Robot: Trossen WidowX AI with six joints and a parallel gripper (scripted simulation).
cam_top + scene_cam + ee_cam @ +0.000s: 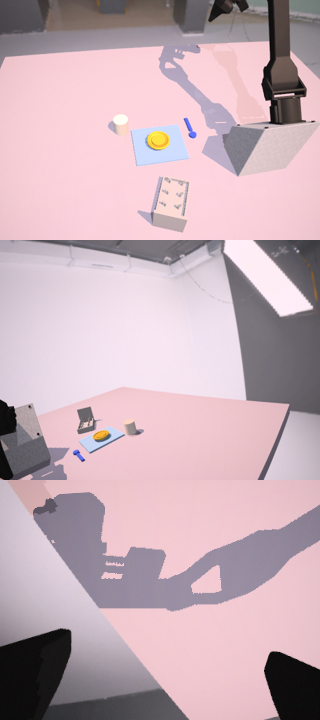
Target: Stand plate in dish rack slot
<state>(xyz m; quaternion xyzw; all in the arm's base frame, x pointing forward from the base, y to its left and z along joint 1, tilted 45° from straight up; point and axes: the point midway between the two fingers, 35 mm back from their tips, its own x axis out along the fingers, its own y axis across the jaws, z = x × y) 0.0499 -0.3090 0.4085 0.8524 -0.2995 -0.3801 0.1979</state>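
The yellow plate lies 24 cm ahead of my gripper tip, 43 cm to the left of it and 18 cm below it. Round my gripper tip: blue spoon: 13 cm ahead, 39 cm to the left, 19 cm below; then dish rack: 22 cm ahead, 62 cm to the left, 17 cm below; then light blue mat: 24 cm ahead, 44 cm to the left, 19 cm below.
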